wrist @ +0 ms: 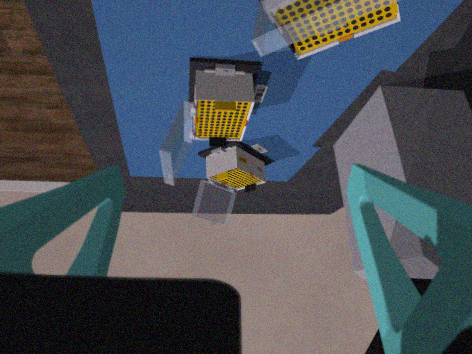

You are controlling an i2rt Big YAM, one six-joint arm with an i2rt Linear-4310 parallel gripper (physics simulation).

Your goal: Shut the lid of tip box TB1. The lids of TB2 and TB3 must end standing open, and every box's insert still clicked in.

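Places are measured from the arm's base along level axes (x ahead, y left, z up), in centimetres.
Pixels of known places: gripper, between the fingertips: (235, 177).
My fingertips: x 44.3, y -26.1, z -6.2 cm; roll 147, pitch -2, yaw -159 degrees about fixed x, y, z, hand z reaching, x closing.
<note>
Ahead of a thing's pixels: the offset from my fingertips to its top centre. "pt": to the spot under its first point. Level surfaces: height alone.
My gripper (235, 177) is open and empty, its teal fingers wide apart at left and right. Three tip boxes with yellow perforated inserts show beyond it. The middle box @(dx -11.2, dy +29.9, dz -21.4 cm) (224, 87) has its clear lid @(pt dx -2.0, dy +25.9, dz -14.6 cm) (174, 145) standing open to the left. The lower box @(dx -22.3, dy +52.4, dz -21.4 cm) (222, 162) has its clear lid (214, 202) open toward the bottom of the view. The upper right box (345, 46) is cut off by the view's edge; its clear lid (271, 42) overlaps part of the insert, and its angle is hard to tell. The inserts look seated. The box labels are too blurred to read.
The boxes stand over a blue mat @(dz -28.0 cm) (145, 60) with a dark border. A large grey block (367, 135) stands at the right, beside the right finger. Wooden floor (30, 110) shows at the left. A black part of the robot fills the lower left.
</note>
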